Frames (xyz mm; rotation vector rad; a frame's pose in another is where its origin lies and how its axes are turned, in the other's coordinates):
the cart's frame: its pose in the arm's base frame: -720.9 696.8 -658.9 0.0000 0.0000 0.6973
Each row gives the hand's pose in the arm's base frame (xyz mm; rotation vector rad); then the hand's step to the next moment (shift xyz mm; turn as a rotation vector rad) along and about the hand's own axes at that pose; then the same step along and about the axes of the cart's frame.
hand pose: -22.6 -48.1 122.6 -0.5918 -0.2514 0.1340
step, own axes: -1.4 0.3 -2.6 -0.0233 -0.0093 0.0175
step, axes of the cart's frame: -1.4 -0.7 -2.5 -0.0223 0.0149 0.0147
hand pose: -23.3 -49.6 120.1 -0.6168 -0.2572 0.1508
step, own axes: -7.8 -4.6 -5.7 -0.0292 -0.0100 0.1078
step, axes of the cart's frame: -9.7 -3.0 -3.3 -0.0153 0.0716 0.0849
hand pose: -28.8 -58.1 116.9 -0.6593 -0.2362 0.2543
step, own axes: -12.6 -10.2 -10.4 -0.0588 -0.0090 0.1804
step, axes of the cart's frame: -16.8 -8.8 -3.3 -0.0320 0.1288 0.1359
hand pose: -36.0 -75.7 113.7 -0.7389 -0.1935 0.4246
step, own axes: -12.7 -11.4 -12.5 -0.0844 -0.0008 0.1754
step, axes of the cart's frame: -16.3 -13.3 -1.5 -0.0560 0.1374 0.1260
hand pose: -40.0 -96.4 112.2 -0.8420 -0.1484 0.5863
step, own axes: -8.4 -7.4 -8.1 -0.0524 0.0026 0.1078
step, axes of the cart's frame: -9.6 -9.9 0.9 -0.0349 0.0866 0.0752
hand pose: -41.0 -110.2 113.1 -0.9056 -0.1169 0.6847
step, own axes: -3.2 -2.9 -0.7 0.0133 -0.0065 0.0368
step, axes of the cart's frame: -2.9 -2.2 2.3 0.0195 0.0233 0.0255
